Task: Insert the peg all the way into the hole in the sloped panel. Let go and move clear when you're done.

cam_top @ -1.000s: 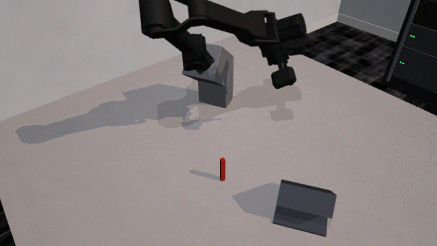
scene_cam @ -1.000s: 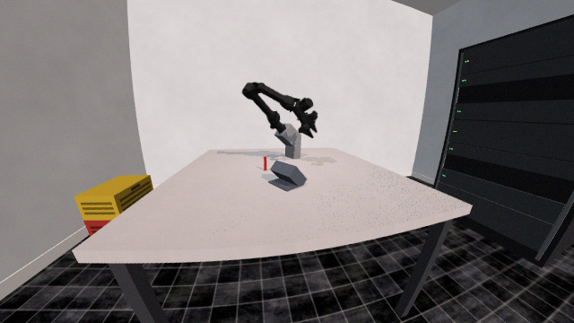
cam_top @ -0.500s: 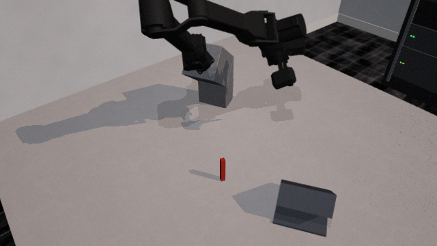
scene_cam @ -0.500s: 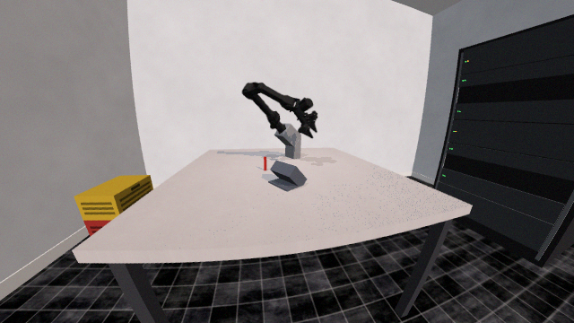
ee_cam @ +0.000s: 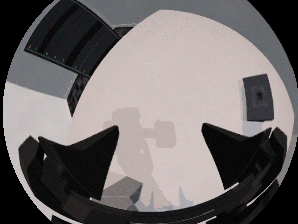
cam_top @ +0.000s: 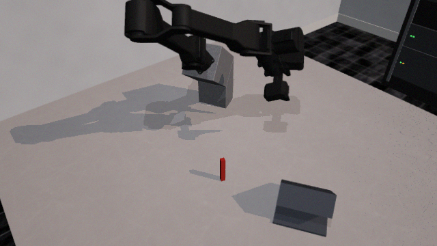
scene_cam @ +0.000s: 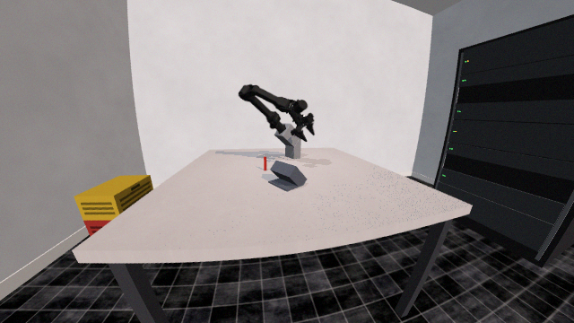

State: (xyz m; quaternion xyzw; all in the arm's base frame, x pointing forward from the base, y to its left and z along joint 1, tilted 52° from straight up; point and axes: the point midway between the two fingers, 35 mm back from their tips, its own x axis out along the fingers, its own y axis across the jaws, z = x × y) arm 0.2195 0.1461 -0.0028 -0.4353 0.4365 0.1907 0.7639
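The red peg lies 10 mm ahead of my hand, 250 mm to the right of it and 170 mm below it.
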